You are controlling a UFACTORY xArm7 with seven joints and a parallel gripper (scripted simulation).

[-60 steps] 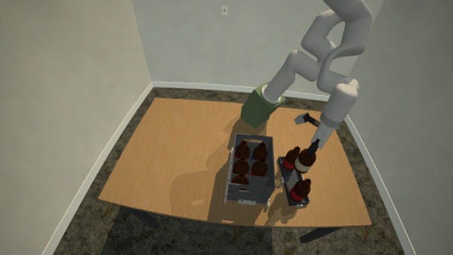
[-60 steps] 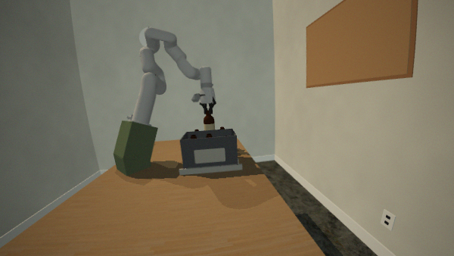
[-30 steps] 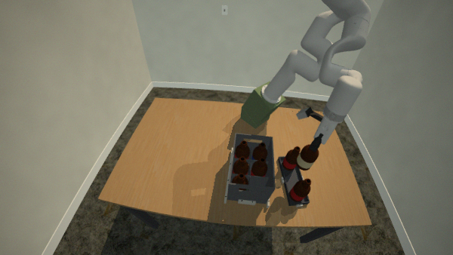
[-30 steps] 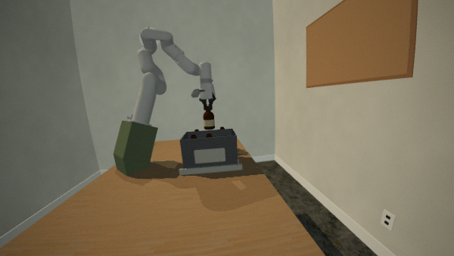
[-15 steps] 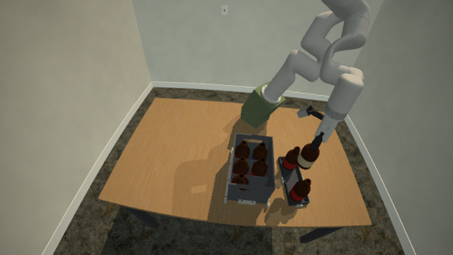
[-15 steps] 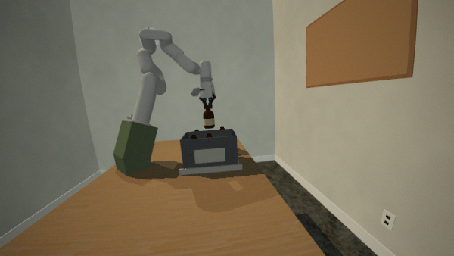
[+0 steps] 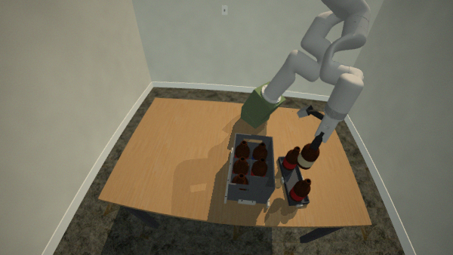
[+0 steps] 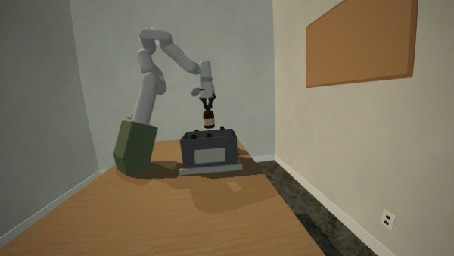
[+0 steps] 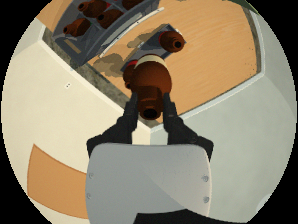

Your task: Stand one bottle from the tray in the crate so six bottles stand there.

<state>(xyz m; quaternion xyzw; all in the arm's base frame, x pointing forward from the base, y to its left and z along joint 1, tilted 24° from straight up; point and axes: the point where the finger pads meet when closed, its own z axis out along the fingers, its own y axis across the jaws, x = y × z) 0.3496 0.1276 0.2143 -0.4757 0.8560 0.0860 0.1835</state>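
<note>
Right now the bottle is 7 cm below my hand. Round my hand: grey crate 23 cm to the right, 23 cm below, 3 cm ahead; narrow tray 30 cm below.
</note>
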